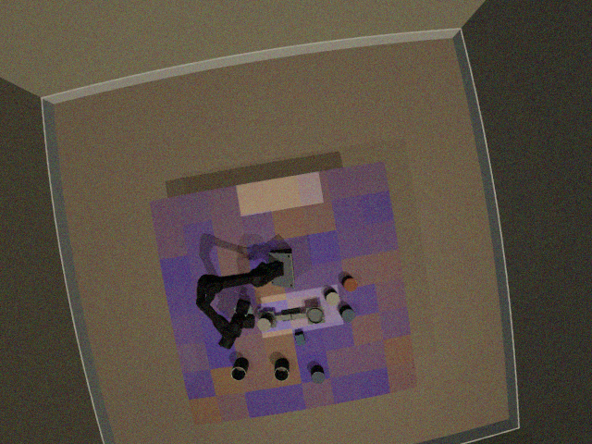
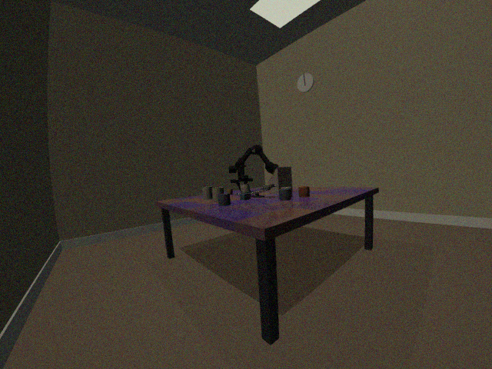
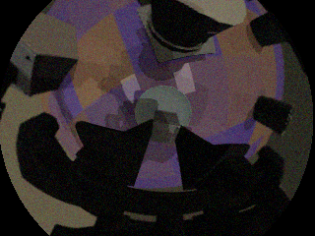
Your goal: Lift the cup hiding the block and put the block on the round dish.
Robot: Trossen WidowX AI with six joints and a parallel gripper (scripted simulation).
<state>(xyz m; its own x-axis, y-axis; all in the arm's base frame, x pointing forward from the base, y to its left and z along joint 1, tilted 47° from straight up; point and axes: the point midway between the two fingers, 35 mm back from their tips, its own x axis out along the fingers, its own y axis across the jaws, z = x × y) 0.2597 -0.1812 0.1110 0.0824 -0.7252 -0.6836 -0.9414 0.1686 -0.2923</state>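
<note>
Right now the round pale dish is 3 cm below my gripper tip. Also, from my gripper tip: balance: 3 cm ahead, 26 cm to the left, 1 cm above; grey block: 1 cm above; beige cup: 8 cm behind, 49 cm to the left.
</note>
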